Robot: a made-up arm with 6 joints.
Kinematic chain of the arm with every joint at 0, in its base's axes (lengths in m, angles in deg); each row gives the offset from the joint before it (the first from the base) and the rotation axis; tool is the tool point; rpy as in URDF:
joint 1: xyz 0 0 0.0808 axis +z
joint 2: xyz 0 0 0 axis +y
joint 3: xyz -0.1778 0 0.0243 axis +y
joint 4: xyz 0.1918 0 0.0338 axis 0.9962 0 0.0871
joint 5: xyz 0 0 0 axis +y
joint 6: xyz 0.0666 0 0.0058 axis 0.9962 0 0.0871
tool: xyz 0 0 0 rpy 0 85 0
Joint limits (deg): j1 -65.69..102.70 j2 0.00..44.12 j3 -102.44..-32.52 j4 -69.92..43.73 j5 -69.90..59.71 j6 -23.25..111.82
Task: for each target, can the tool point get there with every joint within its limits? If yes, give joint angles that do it. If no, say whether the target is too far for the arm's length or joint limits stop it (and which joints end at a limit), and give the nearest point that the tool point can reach.
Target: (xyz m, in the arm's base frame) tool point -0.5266 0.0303 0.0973
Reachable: no: too far | nearest point -0.3184 0.0183 0.2882 | short by 0.283 m
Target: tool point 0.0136 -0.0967 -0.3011
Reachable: no: joint limits stop it (at a limit: joint 1, joint 2, joint 3, joint 5) | nearest point 0.0428 -0.1022 0.1554 | short by 0.457 m
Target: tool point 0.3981 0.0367 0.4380
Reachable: no: too far | nearest point 0.1297 0.0120 0.3240 | short by 0.293 m
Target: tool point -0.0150 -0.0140 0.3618
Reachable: yes | joints 43.03 13.34 -60.02 0.19 -1.71 18.88
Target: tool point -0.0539 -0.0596 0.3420
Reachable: yes | joints 79.86 7.92 -53.81 -49.77 -56.46 28.35
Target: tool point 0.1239 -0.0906 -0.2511
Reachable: no: joint limits stop it (at a limit: joint 2, joint 3, joint 5) | nearest point 0.0894 -0.0654 0.1553 | short by 0.409 m
